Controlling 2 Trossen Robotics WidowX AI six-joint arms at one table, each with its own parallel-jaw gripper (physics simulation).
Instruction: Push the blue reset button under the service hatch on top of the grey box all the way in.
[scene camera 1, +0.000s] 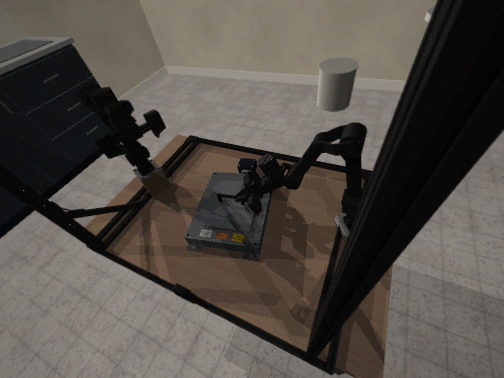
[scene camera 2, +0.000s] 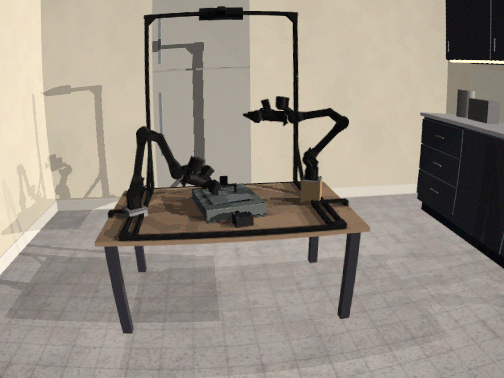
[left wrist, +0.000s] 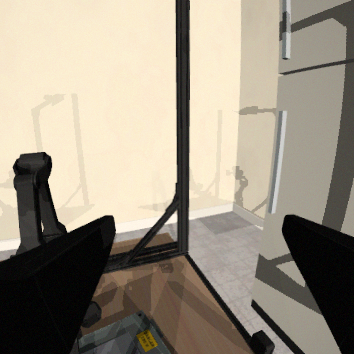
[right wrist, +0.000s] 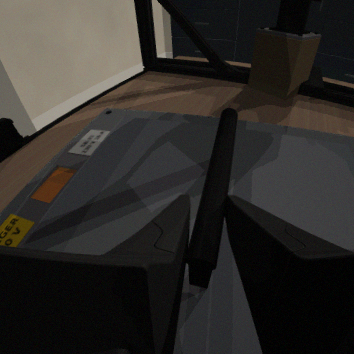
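The grey box (scene camera 1: 220, 241) (scene camera 2: 235, 211) (left wrist: 110, 336) lies on the table. The service hatch (scene camera 1: 215, 217) (right wrist: 160, 175) on its top appears to lie flat. A black bar handle (scene camera 1: 226, 197) (scene camera 2: 235, 188) (right wrist: 215, 185) stands up from the hatch. My right gripper (scene camera 1: 238, 199) (scene camera 2: 218, 190) (right wrist: 206, 203) is low over the box with its narrowed fingers on either side of the handle, shut on it. My left gripper (scene camera 2: 247, 115) (left wrist: 199, 223) is open and empty, high above the table and away from the box. The blue reset button does not show in any view.
A black frame (scene camera 1: 135, 270) (scene camera 2: 172, 236) runs around the wooden table (scene camera 1: 250, 285), with uprights and a top bar. A small black block (scene camera 1: 247, 165) (scene camera 2: 243, 219) is on the frame close to the box. The left arm's base stands on a wooden block (scene camera 1: 157, 184) (scene camera 2: 311, 190) (right wrist: 280, 65).
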